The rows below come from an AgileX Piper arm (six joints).
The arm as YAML. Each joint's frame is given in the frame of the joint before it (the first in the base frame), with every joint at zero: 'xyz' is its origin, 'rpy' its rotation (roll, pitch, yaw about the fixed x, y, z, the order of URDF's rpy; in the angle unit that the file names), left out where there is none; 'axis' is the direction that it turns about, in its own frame. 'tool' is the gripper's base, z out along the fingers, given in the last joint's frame.
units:
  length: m
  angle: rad
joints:
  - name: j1
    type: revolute
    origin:
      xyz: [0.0, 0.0, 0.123]
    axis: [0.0, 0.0, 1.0]
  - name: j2
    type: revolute
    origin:
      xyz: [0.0, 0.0, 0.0]
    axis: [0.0, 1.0, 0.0]
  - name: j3
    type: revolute
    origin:
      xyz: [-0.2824, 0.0, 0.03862]
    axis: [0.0, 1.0, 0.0]
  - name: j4
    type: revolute
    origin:
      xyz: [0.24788, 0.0, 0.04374]
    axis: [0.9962, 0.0, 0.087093]
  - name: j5
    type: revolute
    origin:
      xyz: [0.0, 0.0, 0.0]
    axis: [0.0, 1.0, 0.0]
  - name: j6
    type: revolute
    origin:
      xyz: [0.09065, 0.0, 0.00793]
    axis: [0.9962, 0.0, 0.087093]
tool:
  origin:
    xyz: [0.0, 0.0, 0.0]
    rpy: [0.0, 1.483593, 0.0]
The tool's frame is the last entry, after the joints.
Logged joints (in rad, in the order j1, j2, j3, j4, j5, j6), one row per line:
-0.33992, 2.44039, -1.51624, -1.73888, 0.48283, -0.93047
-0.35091, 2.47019, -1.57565, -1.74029, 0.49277, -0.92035
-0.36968, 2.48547, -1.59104, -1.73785, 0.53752, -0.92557
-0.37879, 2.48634, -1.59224, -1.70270, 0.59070, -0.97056
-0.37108, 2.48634, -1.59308, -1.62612, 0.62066, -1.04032
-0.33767, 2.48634, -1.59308, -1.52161, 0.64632, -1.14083
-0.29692, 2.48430, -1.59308, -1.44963, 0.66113, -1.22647
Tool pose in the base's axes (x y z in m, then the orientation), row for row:
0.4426, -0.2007, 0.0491, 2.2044, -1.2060, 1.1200
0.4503, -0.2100, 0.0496, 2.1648, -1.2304, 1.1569
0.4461, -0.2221, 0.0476, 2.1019, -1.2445, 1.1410
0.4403, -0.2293, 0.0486, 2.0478, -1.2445, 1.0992
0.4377, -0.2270, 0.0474, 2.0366, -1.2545, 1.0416
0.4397, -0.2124, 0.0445, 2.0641, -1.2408, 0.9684
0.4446, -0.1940, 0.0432, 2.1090, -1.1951, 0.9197
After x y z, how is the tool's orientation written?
As a rotation vector, in radians.
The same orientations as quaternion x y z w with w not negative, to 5 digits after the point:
0.78607, -0.43005, 0.39938, 0.19404
0.77304, -0.43937, 0.41313, 0.19667
0.76036, -0.45020, 0.41275, 0.22094
0.75210, -0.45707, 0.40370, 0.24993
0.75311, -0.46390, 0.38517, 0.26320
0.76575, -0.46032, 0.35926, 0.26955
0.78300, -0.44370, 0.34145, 0.27102

